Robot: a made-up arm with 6 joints.
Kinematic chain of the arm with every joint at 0, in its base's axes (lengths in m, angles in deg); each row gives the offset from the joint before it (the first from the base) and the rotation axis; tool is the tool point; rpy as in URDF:
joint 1: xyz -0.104 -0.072 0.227 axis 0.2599 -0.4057 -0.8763
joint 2: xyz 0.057 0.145 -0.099 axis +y
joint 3: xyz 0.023 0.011 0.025 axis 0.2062 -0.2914 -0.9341
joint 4: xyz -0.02 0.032 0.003 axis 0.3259 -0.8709 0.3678
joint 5: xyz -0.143 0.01 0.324 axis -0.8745 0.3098 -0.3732
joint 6: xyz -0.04 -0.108 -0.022 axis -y
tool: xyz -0.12 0.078 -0.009 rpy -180 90 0
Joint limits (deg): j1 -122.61..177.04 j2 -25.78..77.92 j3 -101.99..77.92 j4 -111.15..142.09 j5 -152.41..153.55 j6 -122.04..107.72
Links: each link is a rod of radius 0.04 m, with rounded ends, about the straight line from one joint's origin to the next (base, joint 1, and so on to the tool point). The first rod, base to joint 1, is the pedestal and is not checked.
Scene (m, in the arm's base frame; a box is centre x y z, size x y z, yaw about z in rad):
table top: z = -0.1
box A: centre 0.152 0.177 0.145 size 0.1 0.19 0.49 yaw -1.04
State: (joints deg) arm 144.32 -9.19 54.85 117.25 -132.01 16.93
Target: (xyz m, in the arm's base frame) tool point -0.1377 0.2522 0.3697
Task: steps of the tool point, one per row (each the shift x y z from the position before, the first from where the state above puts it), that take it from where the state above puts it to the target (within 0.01 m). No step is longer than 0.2 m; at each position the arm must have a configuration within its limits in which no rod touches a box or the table.
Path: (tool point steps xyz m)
1: 0.0573 0.0584 0.0702
2: 0.0250 0.0702 0.0747
3: -0.0094 0.0720 0.0726
4: -0.0419 0.0635 0.0639
5: -0.0683 0.0459 0.0495
6: 0.0409 0.0489 0.0119
7: 0.0279 0.0660 0.0068
8: 0.0073 0.0765 0.0013
9: -0.0174 0.0771 -0.0031
10: -0.0415 0.0668 -0.0056
11: -0.1371 0.0797 -0.0870
12: -0.1526 -0.0045 -0.0859

